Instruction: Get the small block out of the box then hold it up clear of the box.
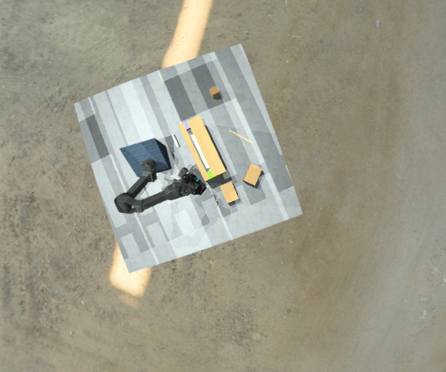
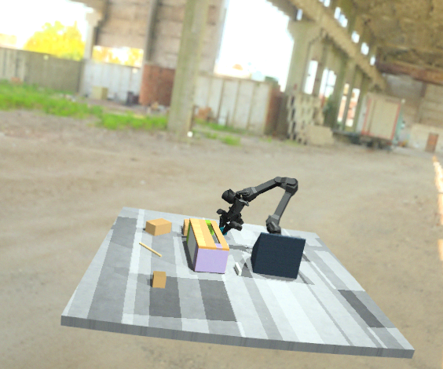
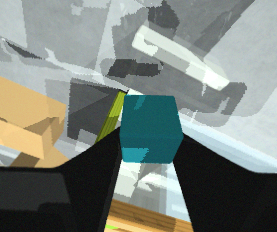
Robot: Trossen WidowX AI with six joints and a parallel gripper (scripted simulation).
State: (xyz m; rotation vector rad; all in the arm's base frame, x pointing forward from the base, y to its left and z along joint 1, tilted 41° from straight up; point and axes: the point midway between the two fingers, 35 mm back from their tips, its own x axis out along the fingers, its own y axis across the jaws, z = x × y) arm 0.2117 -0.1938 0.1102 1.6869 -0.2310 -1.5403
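Now: the teal block 10 mm behind my gripper tip and 10 mm above it. Round my gripper tip: tan cube (490 mm to the left, 350 mm ahead, 50 mm below); thin stick (380 mm ahead, 140 mm to the left, 70 mm below).
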